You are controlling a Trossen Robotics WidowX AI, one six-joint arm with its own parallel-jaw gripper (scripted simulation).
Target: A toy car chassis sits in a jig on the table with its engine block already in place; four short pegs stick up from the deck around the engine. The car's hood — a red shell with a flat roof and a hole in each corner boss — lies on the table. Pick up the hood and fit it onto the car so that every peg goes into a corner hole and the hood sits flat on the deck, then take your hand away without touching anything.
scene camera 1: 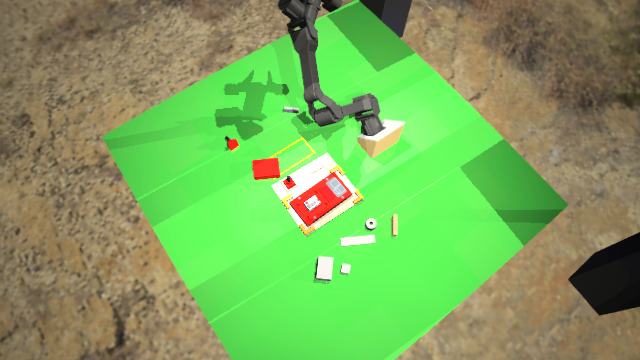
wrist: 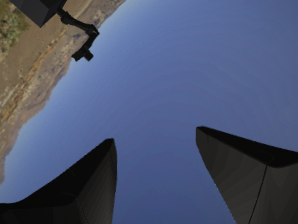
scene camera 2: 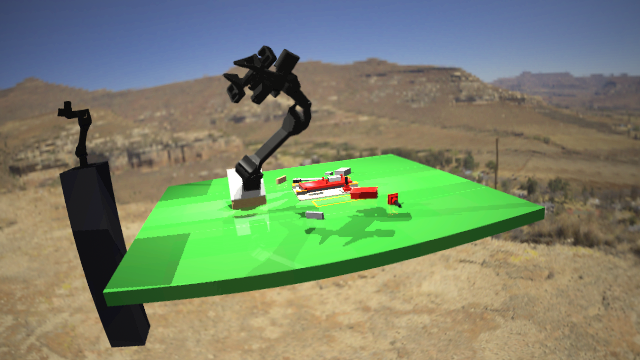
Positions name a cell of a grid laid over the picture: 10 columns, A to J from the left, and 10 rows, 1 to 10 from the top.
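Note:
I can see my gripper (scene camera 2: D2), and the wrist view has the gripper too (wrist: F7).

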